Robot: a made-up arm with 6 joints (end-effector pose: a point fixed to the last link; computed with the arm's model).
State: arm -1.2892 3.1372 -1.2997 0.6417 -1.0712 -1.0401
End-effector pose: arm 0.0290 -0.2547 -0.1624 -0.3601 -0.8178 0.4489 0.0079
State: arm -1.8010 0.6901 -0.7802 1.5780 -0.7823 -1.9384
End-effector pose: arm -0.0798 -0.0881 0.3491 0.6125 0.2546 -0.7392 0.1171
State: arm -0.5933 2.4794 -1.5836 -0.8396 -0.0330 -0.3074
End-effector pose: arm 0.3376 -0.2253 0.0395 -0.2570 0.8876 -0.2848 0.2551
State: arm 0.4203 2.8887 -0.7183 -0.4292 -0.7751 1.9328
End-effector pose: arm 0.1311 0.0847 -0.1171 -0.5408 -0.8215 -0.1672 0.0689
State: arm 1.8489 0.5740 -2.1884 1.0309 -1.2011 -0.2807
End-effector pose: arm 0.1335 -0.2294 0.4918 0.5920 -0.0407 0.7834 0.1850
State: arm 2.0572 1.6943 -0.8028 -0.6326 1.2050 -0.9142
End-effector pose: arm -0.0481 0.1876 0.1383 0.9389 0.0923 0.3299 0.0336
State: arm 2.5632 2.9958 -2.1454 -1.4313 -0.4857 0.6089
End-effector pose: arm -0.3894 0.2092 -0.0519 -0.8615 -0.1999 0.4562 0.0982
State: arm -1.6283 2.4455 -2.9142 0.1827 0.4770 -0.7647
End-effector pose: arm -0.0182 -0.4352 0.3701 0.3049 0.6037 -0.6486 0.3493
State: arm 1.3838 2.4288 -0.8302 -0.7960 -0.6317 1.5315
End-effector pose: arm 0.0136 0.2574 -0.0246 0.3068 -0.8924 -0.3226 0.0734
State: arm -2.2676 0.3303 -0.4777 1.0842 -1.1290 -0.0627
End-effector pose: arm -0.0637 0.0257 0.3283 0.2987 -0.3943 -0.7153 0.4935
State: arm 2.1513 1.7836 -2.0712 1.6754 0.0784 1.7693
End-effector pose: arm -0.1898 0.2776 0.4535 -0.3112 -0.4657 -0.2583 0.7871
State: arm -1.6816 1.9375 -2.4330 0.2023 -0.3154 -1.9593
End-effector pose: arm -0.0405 -0.3179 0.5083 -0.0152 -0.3337 0.9299 0.1542
